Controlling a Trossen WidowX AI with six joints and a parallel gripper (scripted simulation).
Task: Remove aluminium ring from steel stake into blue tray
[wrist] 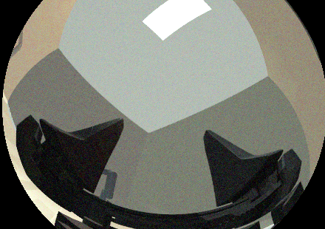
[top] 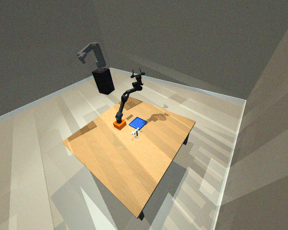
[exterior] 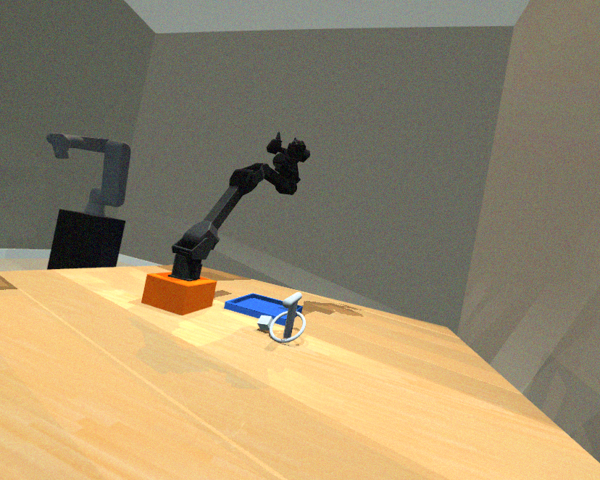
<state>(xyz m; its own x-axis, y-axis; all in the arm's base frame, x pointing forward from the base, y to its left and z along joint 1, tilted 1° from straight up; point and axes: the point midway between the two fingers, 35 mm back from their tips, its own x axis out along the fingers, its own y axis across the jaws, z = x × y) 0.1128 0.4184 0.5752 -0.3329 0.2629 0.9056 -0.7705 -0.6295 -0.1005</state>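
My gripper tip is 650 mm above the aluminium ring, 490 mm to the left of it and 200 mm short of it. The rest, counted from my gripper tip: blue tray (670 mm below, 290 mm to the right, 110 mm ahead).
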